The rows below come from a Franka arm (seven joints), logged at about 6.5 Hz.
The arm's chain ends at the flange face. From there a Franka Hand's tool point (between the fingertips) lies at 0.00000 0.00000 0.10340 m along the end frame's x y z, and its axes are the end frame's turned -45 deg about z.
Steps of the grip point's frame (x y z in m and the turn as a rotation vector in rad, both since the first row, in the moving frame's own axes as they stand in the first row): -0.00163, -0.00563, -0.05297, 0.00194, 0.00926, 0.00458; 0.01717, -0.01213, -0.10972, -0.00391, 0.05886, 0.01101; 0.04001, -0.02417, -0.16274, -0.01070, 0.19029, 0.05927; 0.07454, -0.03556, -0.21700, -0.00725, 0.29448, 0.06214; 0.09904, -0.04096, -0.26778, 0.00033, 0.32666, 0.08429; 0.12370, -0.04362, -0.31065, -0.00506, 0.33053, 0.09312; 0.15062, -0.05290, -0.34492, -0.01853, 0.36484, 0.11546; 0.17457, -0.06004, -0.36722, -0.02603, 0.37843, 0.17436
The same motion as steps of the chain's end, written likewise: -0.00567, -0.00201, -0.05297, 0.00792, 0.00518, 0.00458; -0.00104, -0.01673, -0.10954, 0.03886, 0.04439, 0.01101; -0.00379, -0.03277, -0.16087, 0.12699, 0.14212, 0.05927; 0.00519, -0.05785, -0.21255, 0.20310, 0.21336, 0.06214; 0.01666, -0.07653, -0.26232, 0.23122, 0.23075, 0.08429; 0.03147, -0.09611, -0.30506, 0.23014, 0.23730, 0.09312; 0.04031, -0.12080, -0.33810, 0.24488, 0.27108, 0.11546; 0.05005, -0.14341, -0.35989, 0.24918, 0.28600, 0.17436
